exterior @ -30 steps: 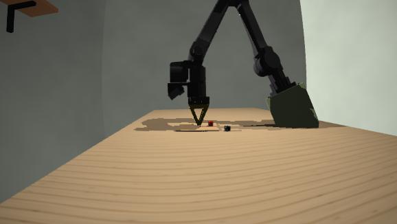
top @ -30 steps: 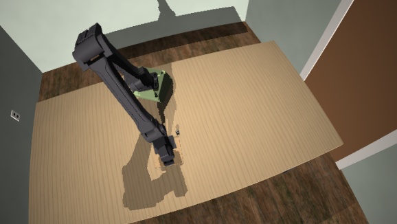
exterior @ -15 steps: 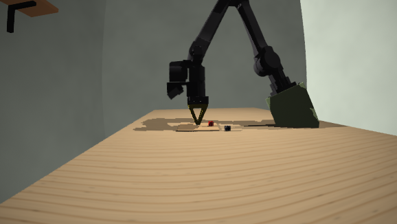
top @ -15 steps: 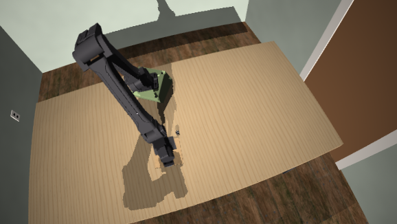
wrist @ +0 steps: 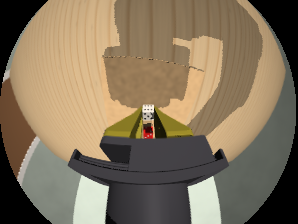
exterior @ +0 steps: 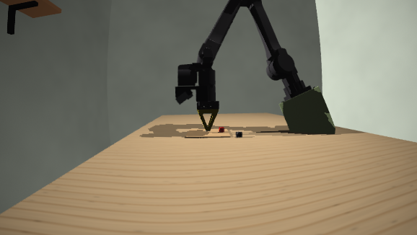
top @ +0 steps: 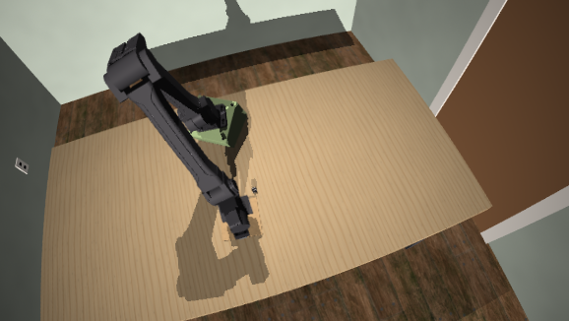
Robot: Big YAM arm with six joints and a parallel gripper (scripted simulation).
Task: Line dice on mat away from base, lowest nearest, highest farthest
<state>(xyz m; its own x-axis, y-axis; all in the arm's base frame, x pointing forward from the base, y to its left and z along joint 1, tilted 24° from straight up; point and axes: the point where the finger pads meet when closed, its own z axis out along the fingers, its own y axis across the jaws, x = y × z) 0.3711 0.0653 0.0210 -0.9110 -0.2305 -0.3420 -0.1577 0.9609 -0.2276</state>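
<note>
The white die lies right at my hand. Also, from my hand: tan mat 20 mm below; then black die 100 mm behind, 60 mm to the left, 10 mm below; then red die 50 mm behind, 10 mm to the right, 10 mm below.
</note>
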